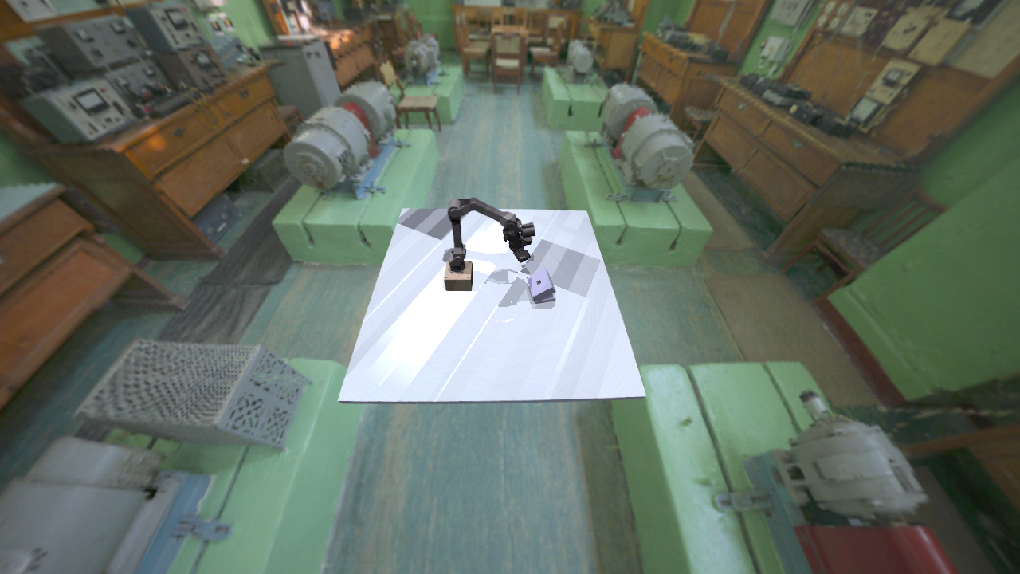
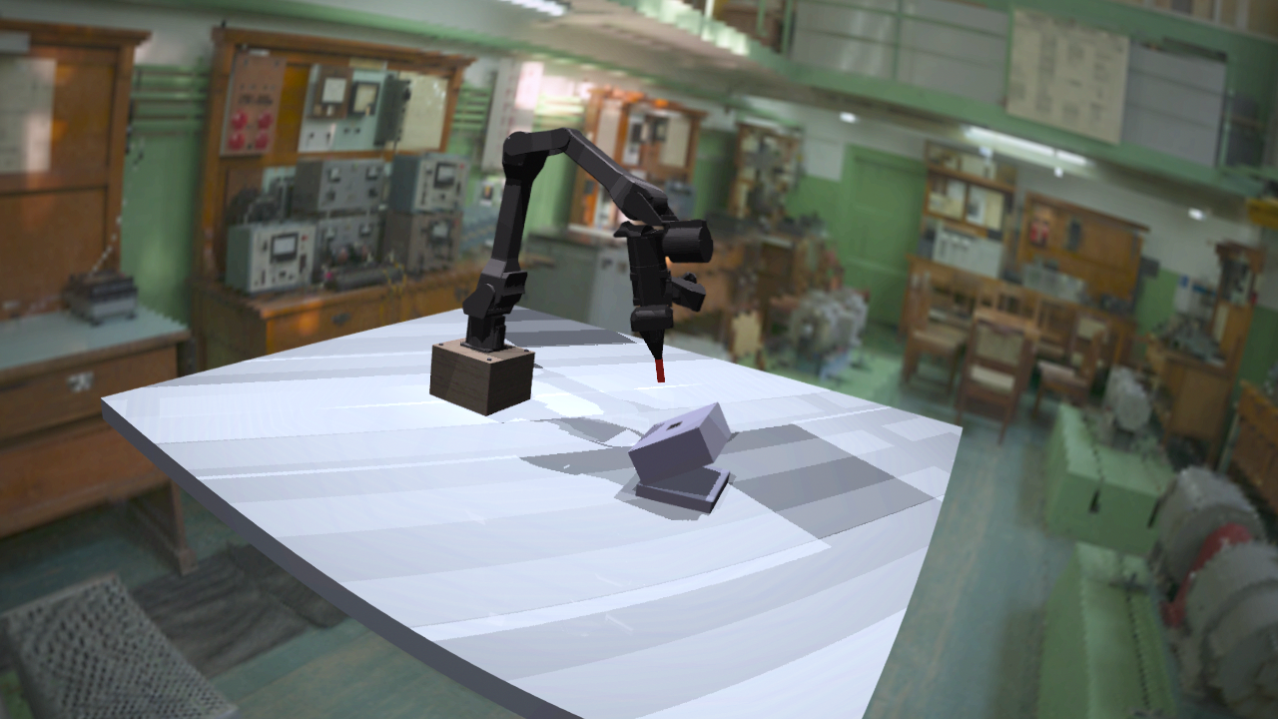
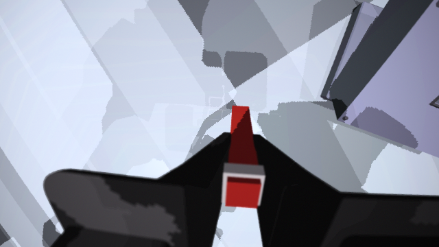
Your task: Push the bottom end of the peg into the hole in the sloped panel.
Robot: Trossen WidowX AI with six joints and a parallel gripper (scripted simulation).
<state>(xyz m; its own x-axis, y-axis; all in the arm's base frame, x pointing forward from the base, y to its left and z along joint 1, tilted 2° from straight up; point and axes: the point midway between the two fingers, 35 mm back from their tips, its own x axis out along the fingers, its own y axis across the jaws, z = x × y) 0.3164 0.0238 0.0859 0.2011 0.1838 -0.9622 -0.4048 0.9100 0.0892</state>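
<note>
My gripper tip is 13 cm to the left of the panel block, 11 cm short of it and 8 cm above it. Also, from my gripper tip: red square peg 2 cm above; then flat foot plate 14 cm below, 13 cm to the right, 13 cm ahead.
</note>
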